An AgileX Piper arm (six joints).
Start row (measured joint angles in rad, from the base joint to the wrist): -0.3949, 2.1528, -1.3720, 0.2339, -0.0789, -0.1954
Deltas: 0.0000, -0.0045, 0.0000, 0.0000, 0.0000, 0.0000; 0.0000, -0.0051, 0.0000, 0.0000, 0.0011, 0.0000; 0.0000, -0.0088, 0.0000, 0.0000, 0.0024, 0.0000; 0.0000, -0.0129, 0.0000, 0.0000, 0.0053, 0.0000; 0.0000, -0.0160, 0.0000, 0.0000, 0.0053, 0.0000; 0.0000, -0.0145, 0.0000, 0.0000, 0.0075, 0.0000; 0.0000, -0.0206, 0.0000, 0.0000, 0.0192, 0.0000; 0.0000, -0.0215, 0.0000, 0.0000, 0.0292, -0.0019; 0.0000, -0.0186, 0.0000, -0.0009, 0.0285, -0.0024; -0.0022, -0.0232, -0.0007, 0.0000, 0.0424, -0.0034; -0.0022, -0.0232, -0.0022, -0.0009, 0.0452, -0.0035; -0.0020, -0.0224, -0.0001, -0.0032, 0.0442, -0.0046; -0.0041, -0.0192, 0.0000, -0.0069, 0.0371, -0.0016; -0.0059, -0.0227, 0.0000, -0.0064, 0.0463, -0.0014; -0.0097, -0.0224, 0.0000, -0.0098, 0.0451, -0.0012; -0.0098, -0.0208, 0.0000, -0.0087, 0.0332, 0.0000; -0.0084, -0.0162, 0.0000, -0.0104, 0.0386, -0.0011; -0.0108, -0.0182, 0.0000, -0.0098, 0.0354, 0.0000; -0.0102, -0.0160, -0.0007, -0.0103, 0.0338, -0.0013; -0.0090, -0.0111, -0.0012, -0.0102, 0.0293, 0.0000
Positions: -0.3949, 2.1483, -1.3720, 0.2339, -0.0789, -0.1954; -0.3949, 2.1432, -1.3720, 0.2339, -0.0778, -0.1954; -0.3949, 2.1344, -1.3720, 0.2339, -0.0754, -0.1954; -0.3949, 2.1215, -1.3720, 0.2339, -0.0701, -0.1954; -0.3949, 2.1055, -1.3720, 0.2339, -0.0648, -0.1954; -0.3949, 2.0910, -1.3720, 0.2339, -0.0573, -0.1954; -0.3949, 2.0704, -1.3720, 0.2339, -0.0381, -0.1954; -0.3949, 2.0489, -1.3720, 0.2339, -0.0089, -0.1973; -0.3949, 2.0303, -1.3720, 0.2330, 0.0196, -0.1997; -0.3971, 2.0071, -1.3727, 0.2330, 0.0620, -0.2031; -0.3993, 1.9839, -1.3749, 0.2321, 0.1072, -0.2066; -0.4013, 1.9615, -1.3750, 0.2289, 0.1514, -0.2112; -0.4054, 1.9423, -1.3750, 0.2220, 0.1885, -0.2128; -0.4113, 1.9196, -1.3750, 0.2156, 0.2348, -0.2142; -0.4210, 1.8972, -1.3750, 0.2058, 0.2799, -0.2154; -0.4308, 1.8764, -1.3750, 0.1971, 0.3131, -0.2154; -0.4392, 1.8602, -1.3750, 0.1867, 0.3517, -0.2165; -0.4500, 1.8420, -1.3750, 0.1769, 0.3871, -0.2165; -0.4602, 1.8260, -1.3757, 0.1666, 0.4209, -0.2178; -0.4692, 1.8149, -1.3769, 0.1564, 0.4502, -0.2178
